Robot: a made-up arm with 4 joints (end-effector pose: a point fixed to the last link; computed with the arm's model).
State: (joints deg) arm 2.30 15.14 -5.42 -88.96
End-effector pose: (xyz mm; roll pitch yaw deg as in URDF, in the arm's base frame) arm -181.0 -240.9 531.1 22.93 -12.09 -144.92
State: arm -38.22 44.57 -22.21 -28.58
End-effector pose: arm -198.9 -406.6 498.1 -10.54 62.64 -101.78
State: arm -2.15 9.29 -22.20 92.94
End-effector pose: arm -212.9 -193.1 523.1 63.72 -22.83 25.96
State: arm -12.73 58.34 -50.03 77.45
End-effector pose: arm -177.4 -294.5 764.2 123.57 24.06 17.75
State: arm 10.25 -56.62 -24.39 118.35
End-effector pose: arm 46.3 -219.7 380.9 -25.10 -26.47 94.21
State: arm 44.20 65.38 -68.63 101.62
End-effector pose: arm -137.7 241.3 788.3 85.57 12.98 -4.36
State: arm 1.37 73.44 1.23 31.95
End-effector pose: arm -186.2 -245.8 791.5 23.41 55.55 -25.05
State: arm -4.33 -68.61 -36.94 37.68
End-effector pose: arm 97.3 -209.8 376.5 111.23 -60.81 -58.54
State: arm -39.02 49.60 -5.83 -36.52
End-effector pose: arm -204.1 -438.7 472.2 -8.96 47.00 -92.87
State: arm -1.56 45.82 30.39 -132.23
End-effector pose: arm -207.9 -355.9 656.4 56.88 -42.90 173.27
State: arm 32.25 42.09 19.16 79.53
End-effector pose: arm -244.2 -46.6 710.5 10.99 34.34 14.56
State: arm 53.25 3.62 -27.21 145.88
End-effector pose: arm -204.7 25.0 523.2 33.02 11.93 88.75
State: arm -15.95 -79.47 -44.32 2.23
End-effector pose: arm 139.5 -237.3 369.9 127.49 -20.41 -71.81
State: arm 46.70 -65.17 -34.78 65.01
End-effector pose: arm 80.6 -97.8 452.1 -24.70 -38.29 78.07
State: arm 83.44 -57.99 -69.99 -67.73
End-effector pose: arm 37.8 57.7 412.7 59.85 -30.58 -74.88
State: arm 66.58 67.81 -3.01 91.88
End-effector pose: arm -211.0 319.5 670.7 7.95 49.55 -10.56
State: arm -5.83 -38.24 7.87 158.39
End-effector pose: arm -42.4 -305.2 342.3 -5.71 3.29 92.11
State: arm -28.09 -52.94 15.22 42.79
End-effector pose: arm 49.0 -303.3 253.4 74.75 -49.83 -66.23
